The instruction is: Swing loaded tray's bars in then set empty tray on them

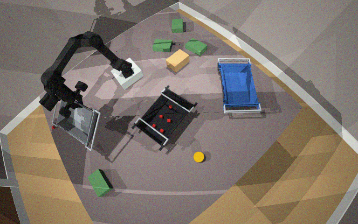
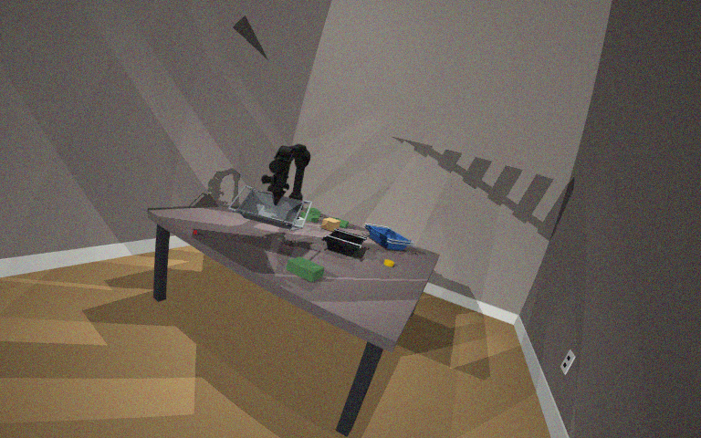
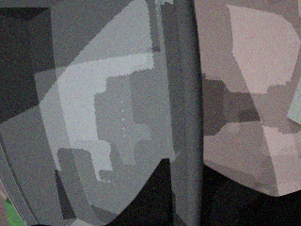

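My gripper tip is now 7 cm to the left of the grey tray and 4 cm short of it. From my gripper tip the other things lie so: yellow disc (51 cm ahead, 36 cm to the left, 16 cm below); orange block (60 cm to the left, 14 cm below, 2 cm behind).
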